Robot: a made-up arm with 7 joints.
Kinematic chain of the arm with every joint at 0, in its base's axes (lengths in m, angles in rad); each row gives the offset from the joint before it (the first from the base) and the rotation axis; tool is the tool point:
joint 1: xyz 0 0 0 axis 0 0.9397 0.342
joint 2: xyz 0 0 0 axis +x
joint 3: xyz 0 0 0 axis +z
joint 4: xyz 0.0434 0 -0.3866 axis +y
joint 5: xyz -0.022 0 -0.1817 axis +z
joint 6: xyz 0 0 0 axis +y
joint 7: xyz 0 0 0 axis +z
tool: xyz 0 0 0
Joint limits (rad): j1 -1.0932..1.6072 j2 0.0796..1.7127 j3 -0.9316..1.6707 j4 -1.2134..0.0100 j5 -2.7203..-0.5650 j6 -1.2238..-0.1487 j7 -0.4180..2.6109
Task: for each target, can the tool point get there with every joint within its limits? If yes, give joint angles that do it. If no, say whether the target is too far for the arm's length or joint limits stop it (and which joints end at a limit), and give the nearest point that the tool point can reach.
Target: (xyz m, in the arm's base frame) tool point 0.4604 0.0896 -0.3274
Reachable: yes | joints -0.8623 0.3674 -0.7304 -0.1965 -1.4027 -0.4208 1.2972
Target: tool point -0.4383 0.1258 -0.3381
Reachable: yes | joints 1.0778 0.3681 -0.0725 -0.4967 -1.2842 -0.9249 0.4278
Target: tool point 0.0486 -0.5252 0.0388
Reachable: no: joint limits stop it (at a limit: joint 1, joint 2, joint 3, joint 4) | nearest point 0.4204 -0.2404 -0.1718 | short by 0.514 m
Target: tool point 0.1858 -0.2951 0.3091
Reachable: no: joint limits stop it (at a limit: joint 1, joint 2, joint 4) | nearest point 0.4734 -0.1758 -0.0949 | short by 0.510 m
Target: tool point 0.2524 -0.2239 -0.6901
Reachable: no: too far | nearest point 0.1980 -0.0907 -0.5105 | short by 0.230 m
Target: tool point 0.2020 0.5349 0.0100
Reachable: yes | joints -0.8228 1.3072 1.4330 -0.2887 -2.5465 -0.3965 2.1369
